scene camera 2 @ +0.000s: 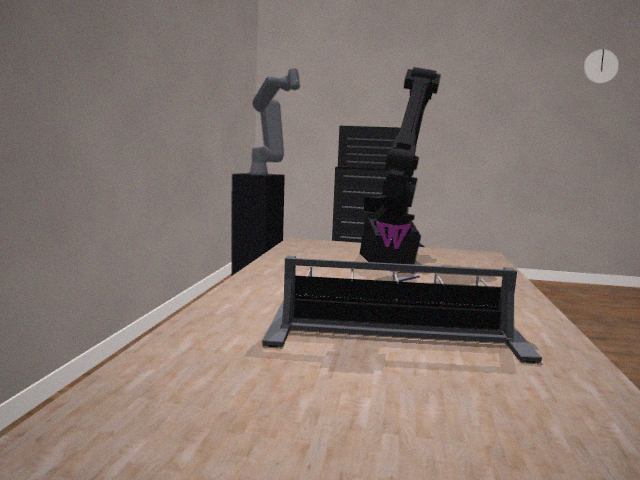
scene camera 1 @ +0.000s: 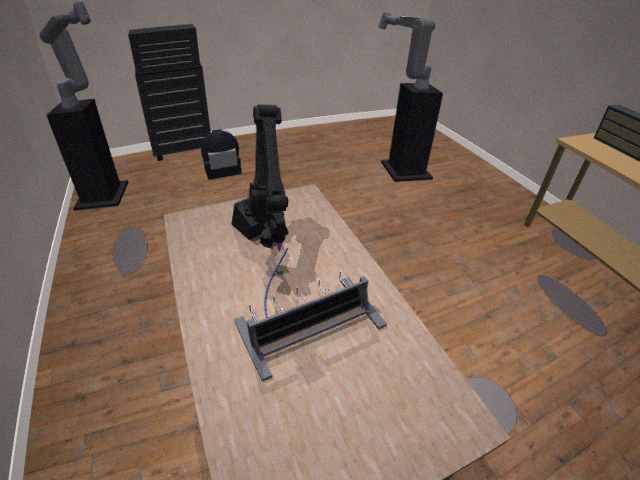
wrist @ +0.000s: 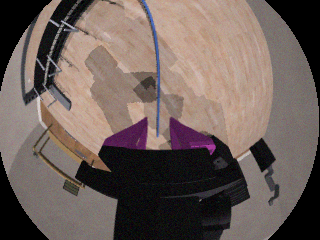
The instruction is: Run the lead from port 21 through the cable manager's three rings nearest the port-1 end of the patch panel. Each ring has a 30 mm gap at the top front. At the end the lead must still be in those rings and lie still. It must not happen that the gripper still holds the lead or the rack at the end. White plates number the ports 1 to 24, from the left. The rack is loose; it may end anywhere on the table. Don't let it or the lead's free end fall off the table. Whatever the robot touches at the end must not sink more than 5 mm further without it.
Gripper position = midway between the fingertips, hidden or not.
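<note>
My gripper [scene camera 2: 391, 247] [wrist: 158, 120]. A rack [scene camera 2: 496, 316] [scene camera 1: 291, 321].
</note>
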